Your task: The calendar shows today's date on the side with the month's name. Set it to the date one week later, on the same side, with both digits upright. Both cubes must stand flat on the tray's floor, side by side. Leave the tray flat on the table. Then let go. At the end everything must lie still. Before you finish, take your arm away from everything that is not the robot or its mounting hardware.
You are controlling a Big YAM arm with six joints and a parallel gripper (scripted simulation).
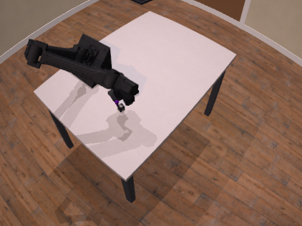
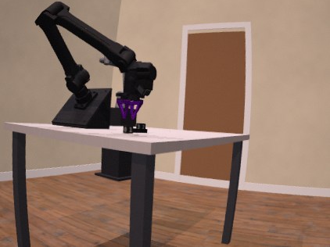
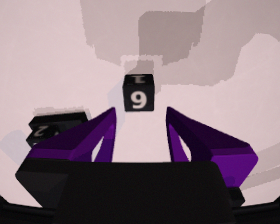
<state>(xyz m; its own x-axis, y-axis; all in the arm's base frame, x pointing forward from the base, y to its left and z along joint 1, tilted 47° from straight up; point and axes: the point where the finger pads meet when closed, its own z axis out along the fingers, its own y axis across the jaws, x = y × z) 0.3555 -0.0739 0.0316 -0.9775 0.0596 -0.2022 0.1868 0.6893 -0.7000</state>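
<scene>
My hand is 50 mm above the black date cube. The rest, counted from my hand: black tray 40 mm behind, 120 mm to the left, 50 mm below.
</scene>
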